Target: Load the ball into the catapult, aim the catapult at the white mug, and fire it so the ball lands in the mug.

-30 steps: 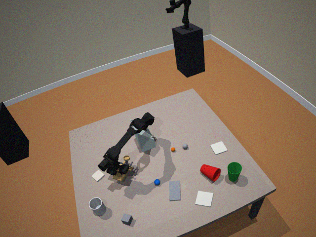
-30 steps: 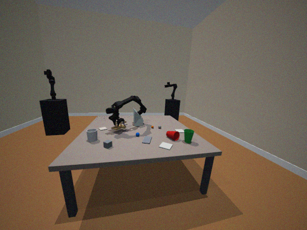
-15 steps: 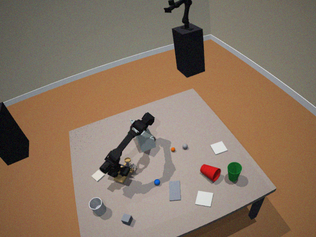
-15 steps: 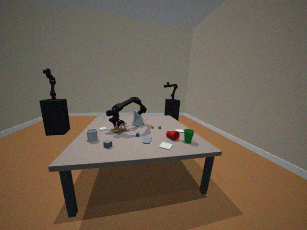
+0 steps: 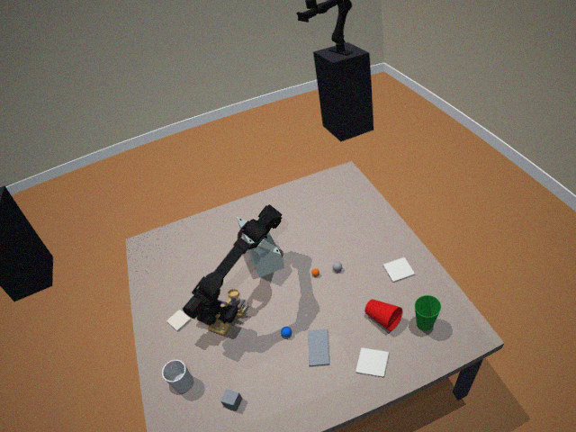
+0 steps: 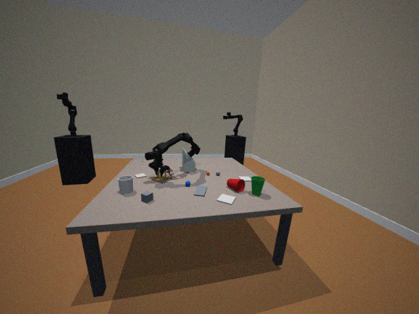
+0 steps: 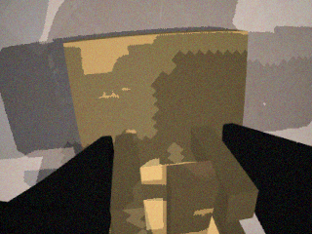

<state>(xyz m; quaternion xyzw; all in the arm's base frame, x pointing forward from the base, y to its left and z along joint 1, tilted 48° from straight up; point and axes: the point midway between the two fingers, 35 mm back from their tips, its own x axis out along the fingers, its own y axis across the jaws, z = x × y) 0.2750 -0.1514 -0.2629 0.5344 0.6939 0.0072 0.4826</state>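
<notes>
My gripper tip is 50 mm past the orange ball, 440 mm to the right of it and 20 mm above it. The rest, counted from my gripper tip: blue ball (160 mm ahead, 220 mm to the left, 10 mm below); white mug (180 mm ahead, 220 mm to the right); wooden catapult (40 mm behind, 60 mm to the left, 20 mm above).
</notes>
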